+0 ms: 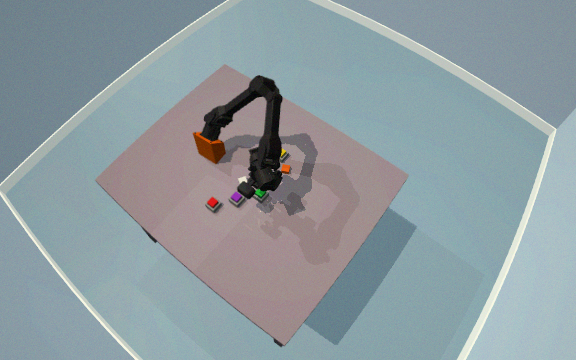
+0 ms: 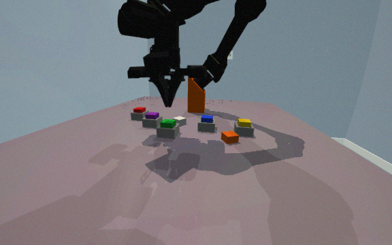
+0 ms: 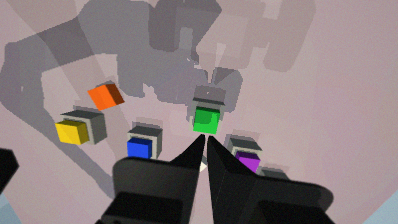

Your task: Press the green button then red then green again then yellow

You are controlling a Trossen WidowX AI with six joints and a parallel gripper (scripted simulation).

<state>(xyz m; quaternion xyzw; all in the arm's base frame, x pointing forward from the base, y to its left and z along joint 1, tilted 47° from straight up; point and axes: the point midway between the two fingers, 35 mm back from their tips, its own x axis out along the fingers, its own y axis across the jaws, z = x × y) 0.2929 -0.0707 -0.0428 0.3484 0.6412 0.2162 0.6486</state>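
My gripper tip is 40 mm above the green button. Also, from my gripper tip: white block: 90 mm behind, 70 mm below, 20 mm to the left; purple button: 70 mm to the right, 70 mm behind, 40 mm below; blue button: 100 mm to the left, 50 mm behind, 40 mm below.
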